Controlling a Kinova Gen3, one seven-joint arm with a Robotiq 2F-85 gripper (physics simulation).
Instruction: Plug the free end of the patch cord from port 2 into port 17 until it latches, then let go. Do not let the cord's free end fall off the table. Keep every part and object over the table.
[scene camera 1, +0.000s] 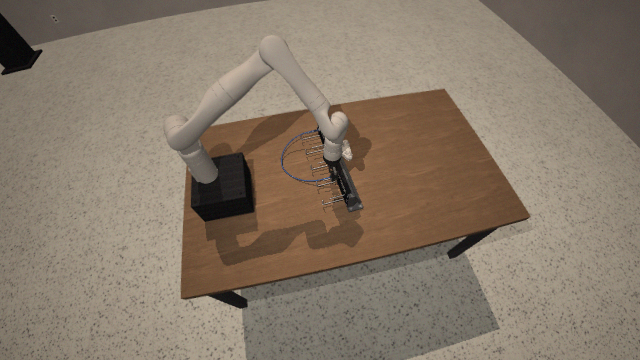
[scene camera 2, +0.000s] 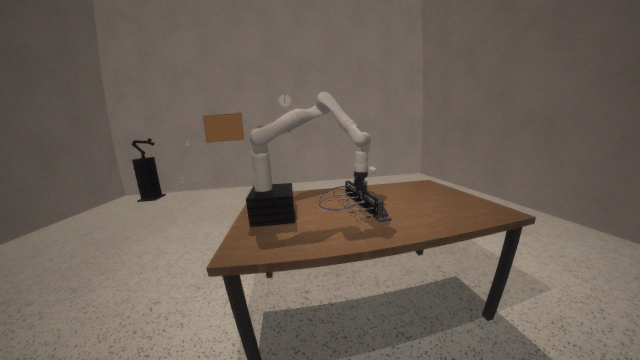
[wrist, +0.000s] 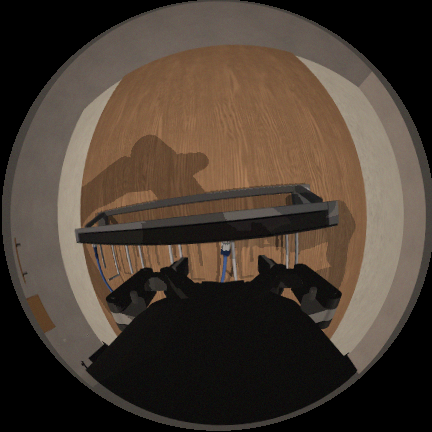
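Pixels of known places: gripper, fingertip midpoint: (scene camera 1: 330, 171) (scene camera 2: 359, 195) (wrist: 222, 264); arm's base, origin of the base link: (scene camera 1: 207, 174) (scene camera 2: 264, 189).
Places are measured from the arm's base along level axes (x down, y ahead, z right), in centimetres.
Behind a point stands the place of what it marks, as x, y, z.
Note:
The black patch panel (scene camera 1: 352, 194) @(5.7, 59.2, 20.6) (scene camera 2: 375, 204) @(7.6, 56.8, 19.9) (wrist: 200, 231) @(5.8, 57.2, 4.2) stands upright across the table; its top edge hides the port face in the wrist view. The blue patch cord (scene camera 1: 282, 161) @(14.4, 31.9, -10.1) (scene camera 2: 320, 201) @(14.2, 32.4, -11.5) (wrist: 224, 269) @(12.0, 49.8, 6.3) loops out on the robot's side. One cord end enters the panel's far-left part in the wrist view. The other end's clear plug (wrist: 226, 245) @(10.0, 54.5, 6.8) shows at the panel's lower edge, near the middle; its port number and seating cannot be told. My gripper (scene camera 1: 334, 176) @(6.7, 53.0, 6.4) (scene camera 2: 360, 190) @(6.7, 53.0, 6.4) (wrist: 222, 264) @(6.7, 53.0, 6.4) is open, its fingers apart on either side of the cord behind the plug, touching neither.
Thin metal cable guides (scene camera 1: 327, 202) @(14.1, 49.0, 18.2) (wrist: 296, 250) @(10.2, 53.0, 17.7) stick out from the panel towards the robot, one right beside the plug. The black robot base (scene camera 1: 222, 202) @(2.1, 5.4, 14.1) (scene camera 2: 271, 210) @(7.6, 4.6, 14.3) stands at the left of the wooden table (scene camera 1: 425, 165) @(15.7, 102.6, 7.8) (scene camera 2: 450, 215) @(15.7, 97.8, 28.4).

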